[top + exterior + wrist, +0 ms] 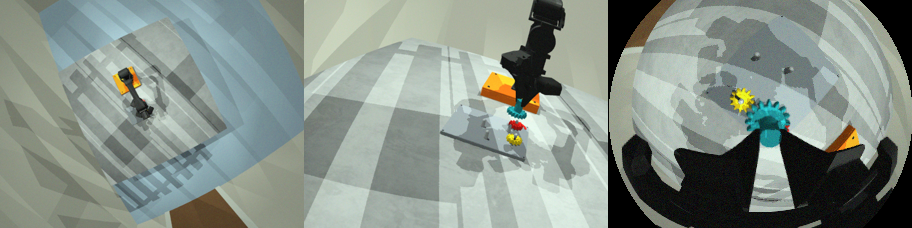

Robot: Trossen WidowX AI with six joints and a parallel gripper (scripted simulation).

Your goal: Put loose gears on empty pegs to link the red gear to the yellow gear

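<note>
The teal gear lies 10 mm below my gripper tip. Also, from my gripper tip: red gear: 70 mm below, 40 mm behind, 10 mm to the left; red arrow: 80 mm below, 60 mm behind, 30 mm to the left; yellow gear: 70 mm below, 40 mm ahead, 20 mm to the left.
</note>
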